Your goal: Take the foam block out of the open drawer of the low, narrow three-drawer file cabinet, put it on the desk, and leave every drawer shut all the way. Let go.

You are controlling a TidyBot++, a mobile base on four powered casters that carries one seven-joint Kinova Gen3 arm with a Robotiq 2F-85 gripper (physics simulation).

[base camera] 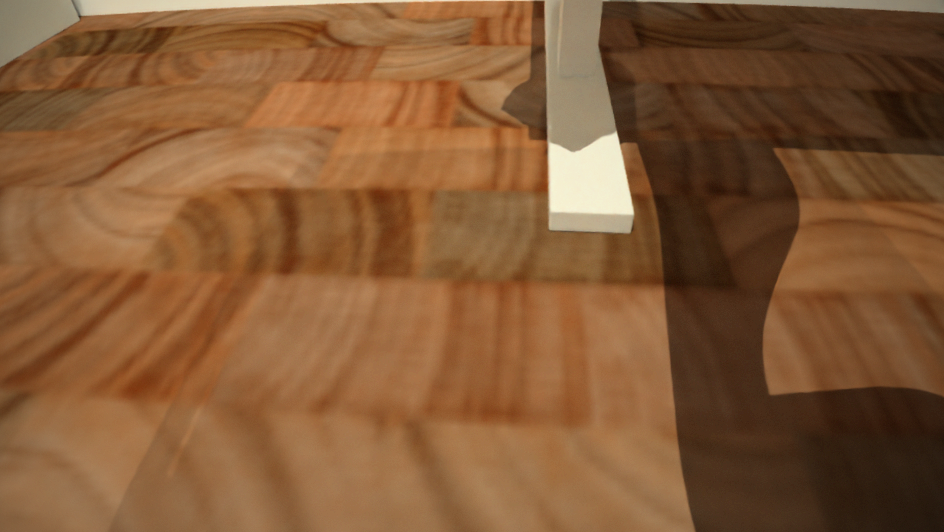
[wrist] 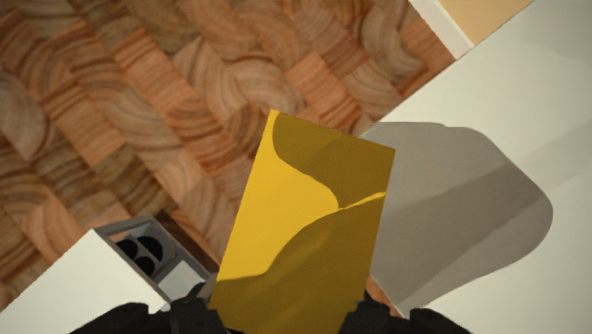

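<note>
My gripper is shut on a yellow foam block, which points away from the fingers and hangs in the air. In the wrist view the block overlaps the edge of the white desk on the right, and a broad shadow lies on the desk top beside it. The white file cabinet is at the lower left. A grey drawer stands open from it, with round black things and a pale piece inside. Its lower drawers are hidden. In the base view a white desk leg stands on its foot.
The wood block floor runs between the cabinet and the desk. A white baseboard and a tan wall meet the desk's edge at the top right. The desk foot reaches forward across the floor.
</note>
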